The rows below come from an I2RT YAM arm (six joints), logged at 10 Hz.
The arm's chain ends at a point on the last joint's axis. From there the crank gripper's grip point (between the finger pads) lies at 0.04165 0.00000 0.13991 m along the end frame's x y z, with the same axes.
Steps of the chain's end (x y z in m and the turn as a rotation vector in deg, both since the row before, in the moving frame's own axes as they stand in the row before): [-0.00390 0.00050 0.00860 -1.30 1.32 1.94]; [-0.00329 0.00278 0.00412 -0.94 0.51 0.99]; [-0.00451 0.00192 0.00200 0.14 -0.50 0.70]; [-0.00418 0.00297 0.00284 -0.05 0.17 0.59]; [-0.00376 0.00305 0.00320 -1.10 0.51 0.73]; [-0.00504 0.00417 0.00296 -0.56 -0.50 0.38]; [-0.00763 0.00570 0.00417 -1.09 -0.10 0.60]
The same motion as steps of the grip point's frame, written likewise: [-0.00077 0.00513 0.00755 -1.30 1.32 1.94]; [-0.00207 0.00580 0.00372 -0.94 0.51 0.99]; [-0.00573 0.00208 0.00236 0.14 -0.50 0.70]; [-0.00377 0.00352 0.00272 -0.05 0.17 0.59]; [-0.00254 0.00627 0.00279 -1.10 0.51 0.73]; [-0.00627 0.00581 0.00331 -0.56 -0.50 0.38]; [-0.00789 0.00880 0.00421 -1.09 -0.10 0.60]
